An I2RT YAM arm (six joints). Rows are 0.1 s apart.
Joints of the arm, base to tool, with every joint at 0 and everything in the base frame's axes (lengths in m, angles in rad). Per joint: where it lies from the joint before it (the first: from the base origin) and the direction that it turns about. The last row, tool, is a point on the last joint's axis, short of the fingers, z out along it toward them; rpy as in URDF.
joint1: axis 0 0 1 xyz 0 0 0.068
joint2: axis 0 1 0 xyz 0.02 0.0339 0.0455
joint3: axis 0 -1 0 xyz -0.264 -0.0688 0
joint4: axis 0 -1 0 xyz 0.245 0.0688 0.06
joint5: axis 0 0 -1 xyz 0.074 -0.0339 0.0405
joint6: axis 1 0 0 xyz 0.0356 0 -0.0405
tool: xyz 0 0 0 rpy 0 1.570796 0
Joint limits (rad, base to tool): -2.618..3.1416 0..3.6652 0..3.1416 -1.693..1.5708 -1.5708..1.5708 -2.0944..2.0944
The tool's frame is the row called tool.
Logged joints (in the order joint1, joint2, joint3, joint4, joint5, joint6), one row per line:
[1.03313, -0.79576, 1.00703, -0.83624, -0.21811, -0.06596]
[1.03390, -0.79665, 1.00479, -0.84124, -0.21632, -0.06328]
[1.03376, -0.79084, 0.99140, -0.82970, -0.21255, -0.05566]
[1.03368, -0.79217, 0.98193, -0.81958, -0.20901, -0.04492]
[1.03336, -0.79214, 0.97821, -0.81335, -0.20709, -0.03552]
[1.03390, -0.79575, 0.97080, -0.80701, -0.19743, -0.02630]
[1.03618, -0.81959, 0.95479, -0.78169, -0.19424, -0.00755]
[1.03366, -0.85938, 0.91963, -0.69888, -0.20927, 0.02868]
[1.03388, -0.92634, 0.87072, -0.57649, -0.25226, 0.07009]
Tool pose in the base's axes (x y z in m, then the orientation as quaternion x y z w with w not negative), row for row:
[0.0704, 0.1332, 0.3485, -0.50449, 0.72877, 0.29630, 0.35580]
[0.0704, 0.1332, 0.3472, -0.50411, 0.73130, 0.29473, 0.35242]
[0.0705, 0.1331, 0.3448, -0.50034, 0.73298, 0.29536, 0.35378]
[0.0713, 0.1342, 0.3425, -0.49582, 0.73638, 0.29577, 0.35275]
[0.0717, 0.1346, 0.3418, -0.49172, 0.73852, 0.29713, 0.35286]
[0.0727, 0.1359, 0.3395, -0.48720, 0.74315, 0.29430, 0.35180]
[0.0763, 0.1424, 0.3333, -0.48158, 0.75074, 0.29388, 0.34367]
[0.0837, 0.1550, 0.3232, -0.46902, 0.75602, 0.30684, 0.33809]
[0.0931, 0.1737, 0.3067, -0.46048, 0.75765, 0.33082, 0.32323]
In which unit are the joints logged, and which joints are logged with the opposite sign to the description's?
The joints are logged in radians. Opposite sign: joint2.
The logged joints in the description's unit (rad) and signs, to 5 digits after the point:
[1.03313, 0.79576, 1.00703, -0.83624, -0.21811, -0.06596]
[1.03390, 0.79665, 1.00479, -0.84124, -0.21632, -0.06328]
[1.03376, 0.79084, 0.99140, -0.82970, -0.21255, -0.05566]
[1.03368, 0.79217, 0.98193, -0.81958, -0.20901, -0.04492]
[1.03336, 0.79214, 0.97821, -0.81335, -0.20709, -0.03552]
[1.03390, 0.79575, 0.97080, -0.80701, -0.19743, -0.02630]
[1.03618, 0.81959, 0.95479, -0.78169, -0.19424, -0.00755]
[1.03366, 0.85938, 0.91963, -0.69888, -0.20927, 0.02868]
[1.03388, 0.92634, 0.87072, -0.57649, -0.25226, 0.07009]

